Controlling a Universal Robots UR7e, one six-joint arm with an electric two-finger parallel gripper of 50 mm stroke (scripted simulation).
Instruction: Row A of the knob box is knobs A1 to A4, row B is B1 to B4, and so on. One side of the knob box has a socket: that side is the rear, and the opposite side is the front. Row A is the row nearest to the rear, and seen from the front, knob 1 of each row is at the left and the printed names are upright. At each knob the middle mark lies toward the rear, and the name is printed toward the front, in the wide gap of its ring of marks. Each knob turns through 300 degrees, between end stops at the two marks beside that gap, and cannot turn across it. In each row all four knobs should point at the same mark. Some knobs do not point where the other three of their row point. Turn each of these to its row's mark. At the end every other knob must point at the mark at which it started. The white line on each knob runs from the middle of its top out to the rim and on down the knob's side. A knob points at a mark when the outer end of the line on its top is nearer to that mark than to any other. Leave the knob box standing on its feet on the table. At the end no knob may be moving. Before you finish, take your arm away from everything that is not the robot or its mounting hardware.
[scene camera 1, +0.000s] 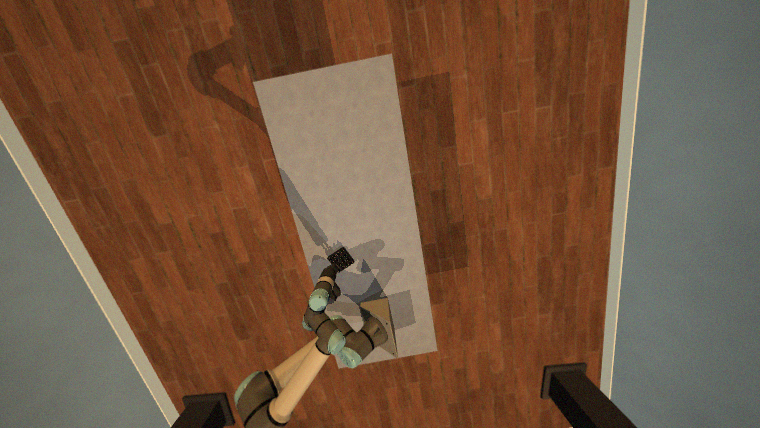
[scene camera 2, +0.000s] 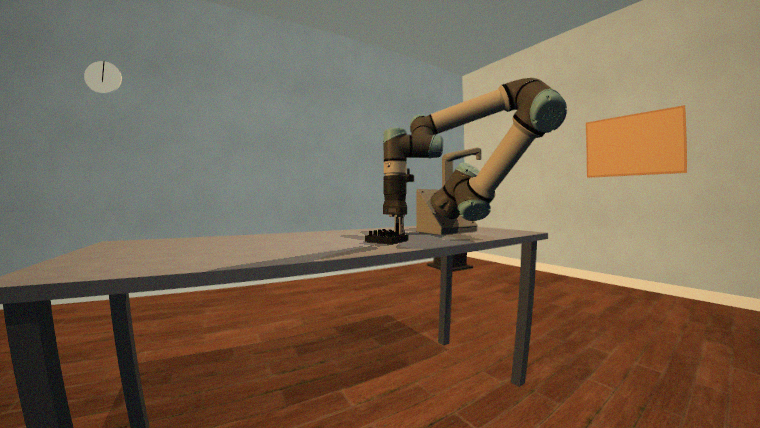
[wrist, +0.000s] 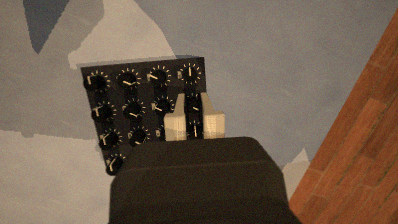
Path:
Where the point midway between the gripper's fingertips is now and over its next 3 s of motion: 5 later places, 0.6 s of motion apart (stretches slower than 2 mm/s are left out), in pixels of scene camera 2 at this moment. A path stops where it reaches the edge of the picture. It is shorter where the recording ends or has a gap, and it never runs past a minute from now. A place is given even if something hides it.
My gripper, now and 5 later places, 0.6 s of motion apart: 399, 233; 399, 229; 399, 222; 398, 221; 398, 220; 398, 218

